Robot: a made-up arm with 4 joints.
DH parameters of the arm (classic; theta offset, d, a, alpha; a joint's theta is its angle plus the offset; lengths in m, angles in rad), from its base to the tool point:
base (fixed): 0 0.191 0 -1.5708
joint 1: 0 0.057 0.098 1.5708
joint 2: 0 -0.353 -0.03 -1.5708
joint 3: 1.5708 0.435 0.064 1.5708
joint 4: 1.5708 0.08 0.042 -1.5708
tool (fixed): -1.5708 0.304 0 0
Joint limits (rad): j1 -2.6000..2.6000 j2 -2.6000..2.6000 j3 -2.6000..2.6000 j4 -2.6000..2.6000
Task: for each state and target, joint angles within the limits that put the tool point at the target. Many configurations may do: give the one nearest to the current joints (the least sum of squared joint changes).
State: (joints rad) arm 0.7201 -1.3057 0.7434 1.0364
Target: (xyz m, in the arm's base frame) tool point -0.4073 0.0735 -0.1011
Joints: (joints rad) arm 1.4148 -1.4867 0.7075 1.6828
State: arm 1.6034 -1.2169 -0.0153 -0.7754
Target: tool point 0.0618 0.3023 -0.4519
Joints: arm 1.2538 -1.0939 -0.1140 -0.3747
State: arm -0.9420 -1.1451 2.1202 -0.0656
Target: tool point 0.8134 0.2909 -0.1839
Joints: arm -0.1130 -1.2676 2.2845 -0.9543
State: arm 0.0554 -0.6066 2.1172 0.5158
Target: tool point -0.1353 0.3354 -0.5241
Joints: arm 0.8281 -0.6942 2.3739 0.1544
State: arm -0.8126 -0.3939 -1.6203 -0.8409
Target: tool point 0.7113 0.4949 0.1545
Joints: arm -0.3391 -1.0709 -1.5482 -0.9176
